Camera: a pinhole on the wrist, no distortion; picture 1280 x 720 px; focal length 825.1 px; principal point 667.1 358.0 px. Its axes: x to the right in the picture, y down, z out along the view. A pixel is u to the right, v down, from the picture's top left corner.
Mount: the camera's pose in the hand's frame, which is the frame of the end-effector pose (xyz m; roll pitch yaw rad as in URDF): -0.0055 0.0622 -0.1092 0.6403 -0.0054 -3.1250
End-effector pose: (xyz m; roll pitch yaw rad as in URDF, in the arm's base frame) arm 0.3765 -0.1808 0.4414 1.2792 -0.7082 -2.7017
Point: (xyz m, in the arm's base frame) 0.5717 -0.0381 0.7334
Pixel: 627 202
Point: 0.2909 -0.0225 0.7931
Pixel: 120 602
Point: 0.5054 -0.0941 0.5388
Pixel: 857 477
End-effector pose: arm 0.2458 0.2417 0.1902 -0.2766 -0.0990 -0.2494
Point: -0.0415 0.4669 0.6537
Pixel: outside the picture
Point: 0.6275 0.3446 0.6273
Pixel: outside the picture
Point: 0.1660 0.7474 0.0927
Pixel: outside the picture
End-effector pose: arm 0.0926 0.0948 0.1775 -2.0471 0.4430 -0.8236
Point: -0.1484 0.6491 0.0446
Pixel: outside the picture
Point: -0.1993 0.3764 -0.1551
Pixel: 1043 152
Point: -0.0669 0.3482 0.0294
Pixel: 1190 485
